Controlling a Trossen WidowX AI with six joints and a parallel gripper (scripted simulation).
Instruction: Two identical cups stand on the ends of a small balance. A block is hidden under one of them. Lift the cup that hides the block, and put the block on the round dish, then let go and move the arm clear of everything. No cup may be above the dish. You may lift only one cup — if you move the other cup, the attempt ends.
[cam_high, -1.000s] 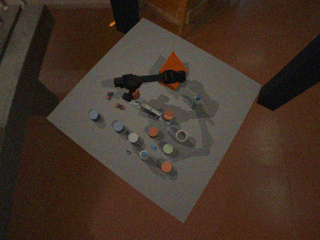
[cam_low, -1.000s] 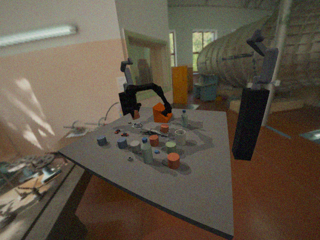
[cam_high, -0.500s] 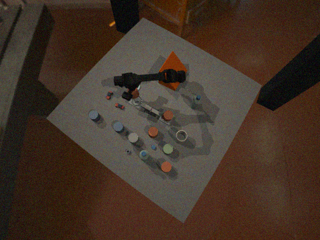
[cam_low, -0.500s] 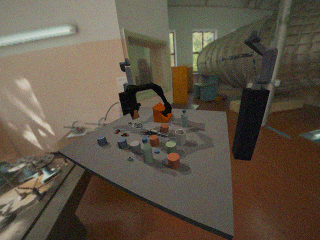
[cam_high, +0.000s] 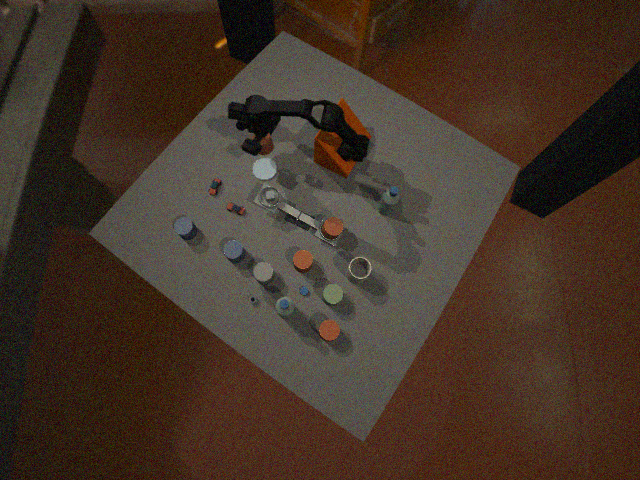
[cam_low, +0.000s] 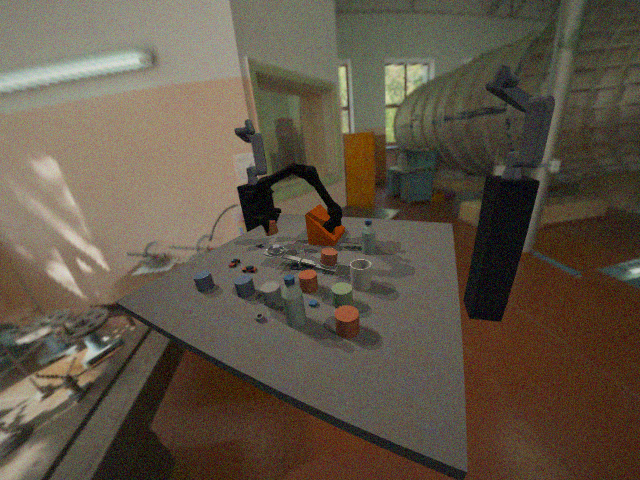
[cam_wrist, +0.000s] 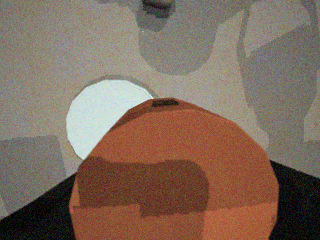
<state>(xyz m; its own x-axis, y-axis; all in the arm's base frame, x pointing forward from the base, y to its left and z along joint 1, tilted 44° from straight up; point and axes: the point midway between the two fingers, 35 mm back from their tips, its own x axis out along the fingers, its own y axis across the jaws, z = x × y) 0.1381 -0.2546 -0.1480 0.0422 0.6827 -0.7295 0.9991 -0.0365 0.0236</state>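
My gripper tip is now 170 mm short of the grey block, 120 mm to the right of it and 30 mm above it. Also, from my gripper tip: white cup 270 mm ahead, 540 mm to the left, 70 mm below; then balance 170 mm ahead, 250 mm to the left, 80 mm below; then pale blue round dish 40 mm ahead, 20 mm to the left, 110 mm below.
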